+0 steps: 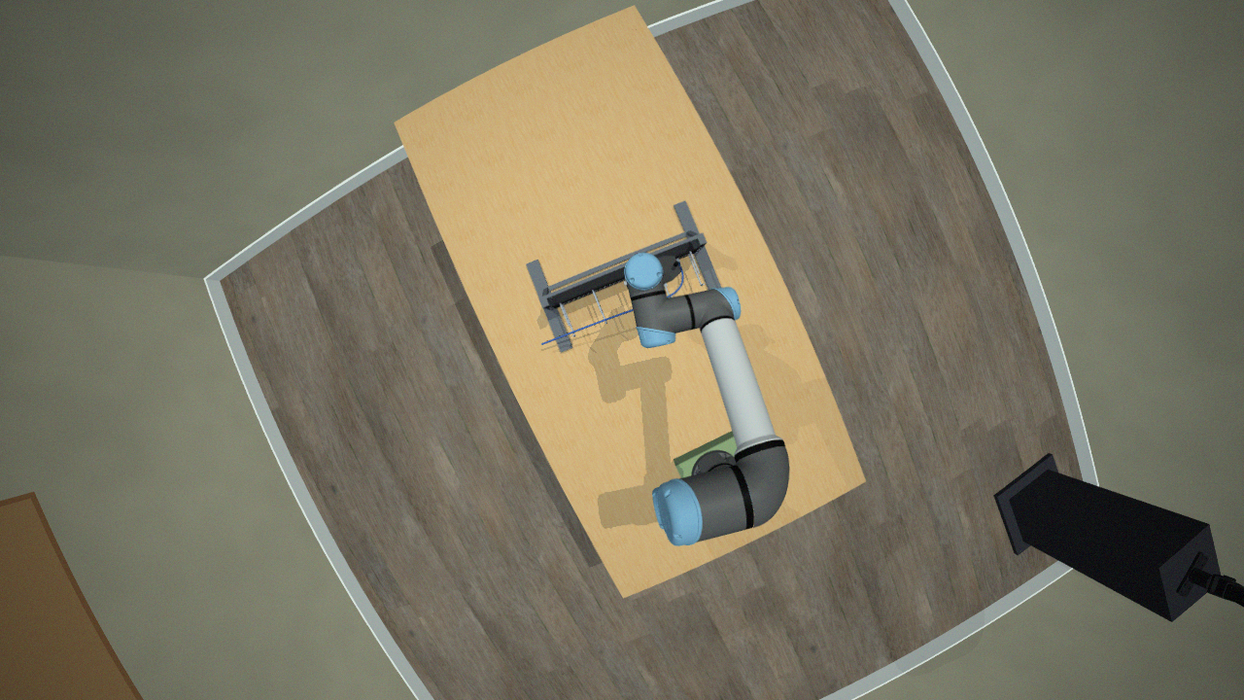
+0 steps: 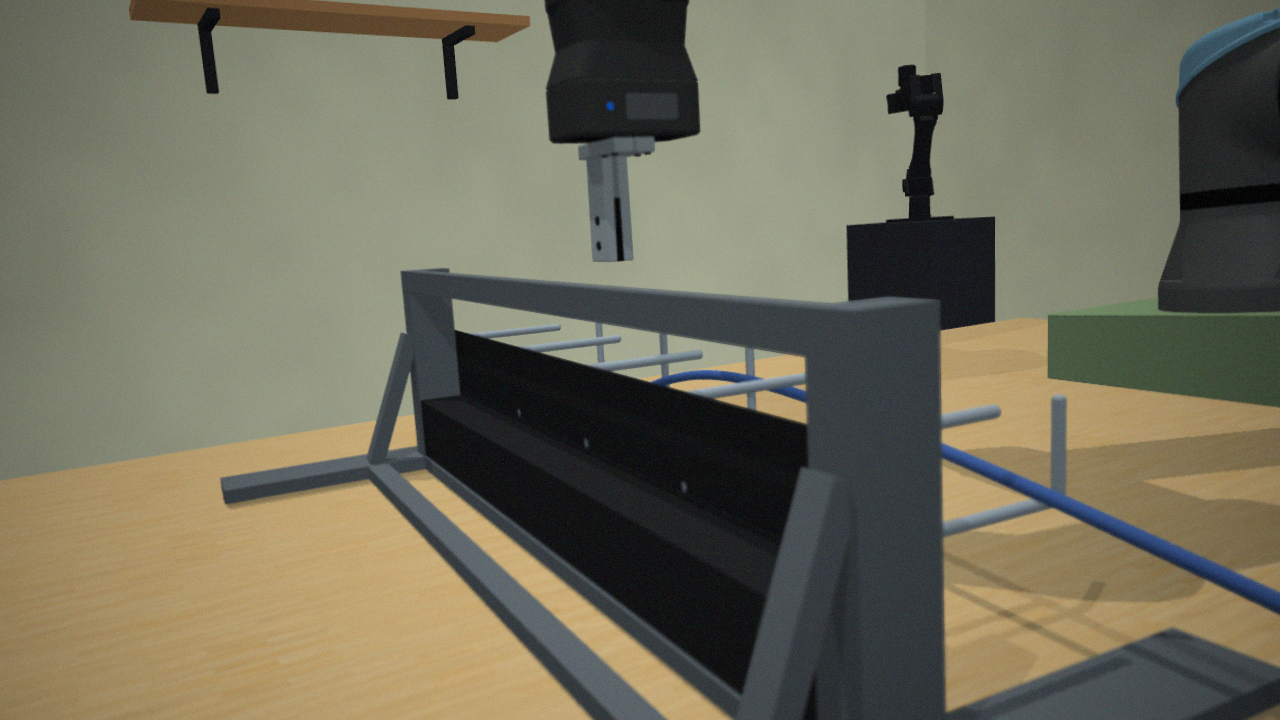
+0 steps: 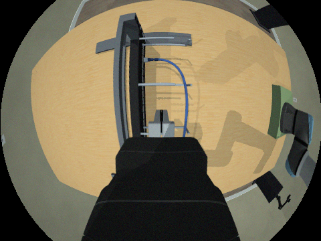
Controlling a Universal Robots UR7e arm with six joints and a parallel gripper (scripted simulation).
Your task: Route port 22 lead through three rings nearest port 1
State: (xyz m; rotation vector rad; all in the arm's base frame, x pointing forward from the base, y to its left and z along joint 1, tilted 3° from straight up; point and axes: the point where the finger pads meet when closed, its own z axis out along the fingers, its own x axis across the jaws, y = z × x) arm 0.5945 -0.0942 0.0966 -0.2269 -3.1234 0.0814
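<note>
My hand is 100 mm above the grey rack, 70 mm short of it and 40 mm to the right of it.
</note>
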